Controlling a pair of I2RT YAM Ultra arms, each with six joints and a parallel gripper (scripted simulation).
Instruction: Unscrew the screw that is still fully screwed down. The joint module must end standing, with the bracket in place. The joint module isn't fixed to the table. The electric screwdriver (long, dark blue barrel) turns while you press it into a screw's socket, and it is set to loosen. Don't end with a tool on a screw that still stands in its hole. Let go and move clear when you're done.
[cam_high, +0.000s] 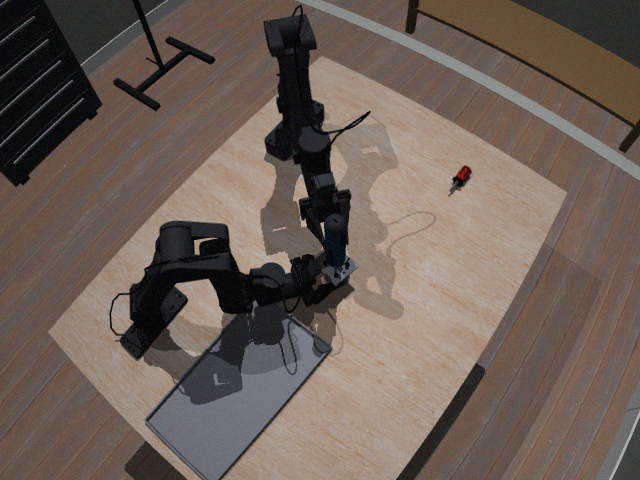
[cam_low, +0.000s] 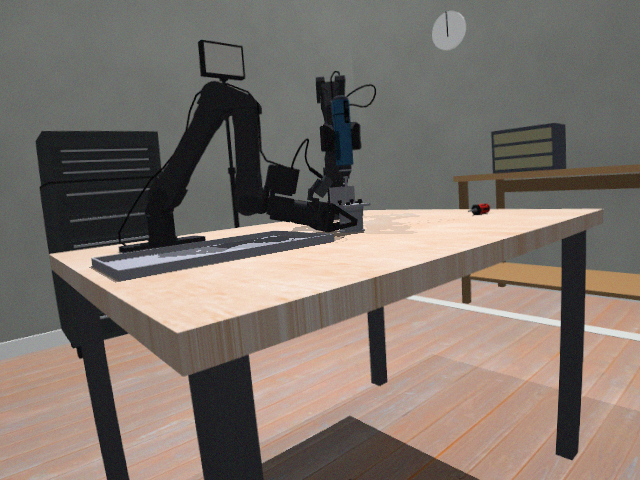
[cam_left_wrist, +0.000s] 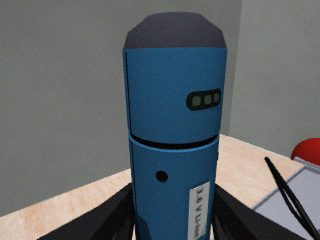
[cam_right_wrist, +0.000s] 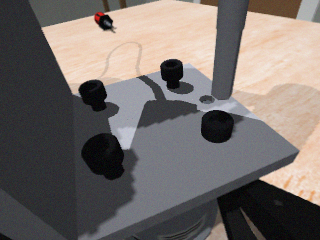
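The grey bracket lies 5 cm above my right hand. Round my right hand: shallow grey tray 35 cm to the right, 5 cm behind, 2 cm below; then small red-handled screwdriver 41 cm to the left, 15 cm ahead, 1 cm below.
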